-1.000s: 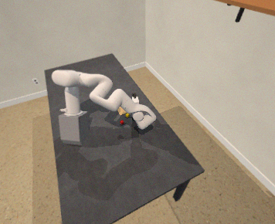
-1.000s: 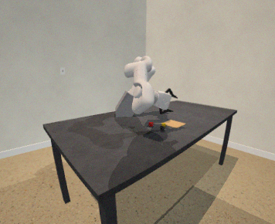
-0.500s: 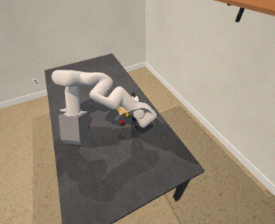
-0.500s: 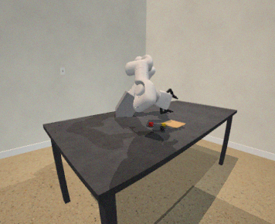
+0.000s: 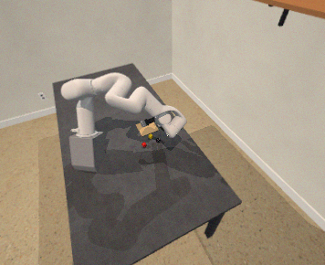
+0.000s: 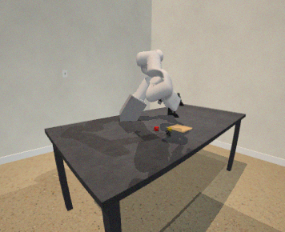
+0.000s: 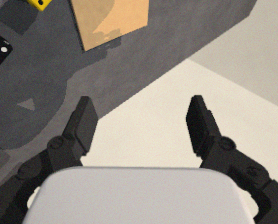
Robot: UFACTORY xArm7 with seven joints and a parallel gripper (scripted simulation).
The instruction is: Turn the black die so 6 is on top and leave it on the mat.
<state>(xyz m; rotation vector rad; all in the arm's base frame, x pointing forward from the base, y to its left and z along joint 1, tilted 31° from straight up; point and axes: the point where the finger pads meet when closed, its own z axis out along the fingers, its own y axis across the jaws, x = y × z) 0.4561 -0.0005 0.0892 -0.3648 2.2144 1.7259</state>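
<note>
Now: the black die 14 cm below my hand, 7 cm to the right of it and 1 cm behind it. Round my hand: yellow die: 14 cm below, 6 cm behind, 2 cm to the right; red die: 14 cm below, 12 cm behind, 8 cm to the right; mat: 15 cm below, 9 cm to the left, 7 cm behind.
</note>
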